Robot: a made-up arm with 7 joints.
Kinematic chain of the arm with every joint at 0, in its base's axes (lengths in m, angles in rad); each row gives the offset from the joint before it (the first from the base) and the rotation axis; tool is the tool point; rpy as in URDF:
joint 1: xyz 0 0 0.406 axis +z
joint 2: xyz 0 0 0 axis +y
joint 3: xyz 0 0 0.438 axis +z
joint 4: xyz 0.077 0 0 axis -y
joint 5: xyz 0.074 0 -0.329 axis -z
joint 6: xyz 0 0 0 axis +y
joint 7: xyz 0.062 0 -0.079 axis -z
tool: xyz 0 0 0 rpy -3.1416 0 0
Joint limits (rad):
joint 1: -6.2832..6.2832
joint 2: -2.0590..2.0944
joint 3: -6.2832..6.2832
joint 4: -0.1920..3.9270
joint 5: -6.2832..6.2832
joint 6: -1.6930..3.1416
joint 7: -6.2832..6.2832
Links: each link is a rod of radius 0.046 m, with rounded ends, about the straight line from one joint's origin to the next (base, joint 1, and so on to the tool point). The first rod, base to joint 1, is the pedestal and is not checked.
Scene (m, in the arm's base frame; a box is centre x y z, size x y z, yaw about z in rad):
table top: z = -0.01
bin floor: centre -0.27 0.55 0 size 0.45 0.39 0.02 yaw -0.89
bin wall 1: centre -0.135 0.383 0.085 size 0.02 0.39 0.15 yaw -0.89
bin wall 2: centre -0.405 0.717 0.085 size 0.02 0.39 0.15 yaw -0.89
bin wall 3: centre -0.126 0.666 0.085 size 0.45 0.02 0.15 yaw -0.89
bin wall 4: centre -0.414 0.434 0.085 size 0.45 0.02 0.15 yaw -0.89
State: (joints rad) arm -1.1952 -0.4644 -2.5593 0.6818 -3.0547 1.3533 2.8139
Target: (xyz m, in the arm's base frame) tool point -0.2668 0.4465 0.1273
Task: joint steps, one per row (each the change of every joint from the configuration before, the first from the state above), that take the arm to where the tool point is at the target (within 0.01 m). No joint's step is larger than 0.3 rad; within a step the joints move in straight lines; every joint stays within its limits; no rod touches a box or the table.
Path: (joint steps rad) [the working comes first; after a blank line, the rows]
Joints at the target: -1.3094 -1.1150 -2.8329 0.9826 -3.0270 1.3520 2.8139
Straight joint move there: clear.

1: -0.0381 -0.2169 -0.0912 0.1003 0.0092 -0.0004 0.0000
2: -0.0380 -0.2168 -0.0912 0.1002 0.0093 -0.0005 0.0000
3: -0.0381 -0.2169 -0.0912 0.1003 0.0092 -0.0004 0.0000

